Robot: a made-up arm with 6 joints.
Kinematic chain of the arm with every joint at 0, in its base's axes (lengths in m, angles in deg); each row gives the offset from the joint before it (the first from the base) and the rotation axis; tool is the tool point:
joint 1: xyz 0 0 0.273 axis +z
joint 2: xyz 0 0 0 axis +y
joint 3: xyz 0 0 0.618 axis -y
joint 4: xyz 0 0 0 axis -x
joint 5: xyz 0.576 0 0 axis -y
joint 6: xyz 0 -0.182 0 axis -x
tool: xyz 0 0 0
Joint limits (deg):
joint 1: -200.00..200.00
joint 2: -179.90..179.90
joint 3: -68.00..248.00
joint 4: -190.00..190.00
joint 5: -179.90..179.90
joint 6: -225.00..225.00
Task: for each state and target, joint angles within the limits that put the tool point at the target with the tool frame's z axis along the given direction. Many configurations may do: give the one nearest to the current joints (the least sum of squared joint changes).
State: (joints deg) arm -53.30 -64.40 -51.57 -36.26 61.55 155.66
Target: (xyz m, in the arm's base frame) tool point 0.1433 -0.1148 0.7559 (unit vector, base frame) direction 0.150 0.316 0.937
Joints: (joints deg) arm -25.72 -43.18 -23.01 -76.90 66.26 110.54
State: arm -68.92 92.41 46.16 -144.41 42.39 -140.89
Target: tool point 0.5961 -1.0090 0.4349 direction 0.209 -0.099 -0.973
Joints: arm -60.55 67.83 78.44 -97.26 42.58 -90.55
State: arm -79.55 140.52 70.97 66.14 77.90 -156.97
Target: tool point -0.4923 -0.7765 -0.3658 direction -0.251 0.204 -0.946
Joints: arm -114.33 102.61 31.38 45.02 60.51 -182.84
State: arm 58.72 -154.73 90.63 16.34 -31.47 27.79
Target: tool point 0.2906 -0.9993 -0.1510 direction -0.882 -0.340 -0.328
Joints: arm 96.47 -133.56 41.72 14.56 -20.43 52.91
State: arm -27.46 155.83 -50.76 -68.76 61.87 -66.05
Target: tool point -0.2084 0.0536 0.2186 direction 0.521 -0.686 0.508
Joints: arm -29.37 179.79 -53.01 -72.25 61.10 -85.20
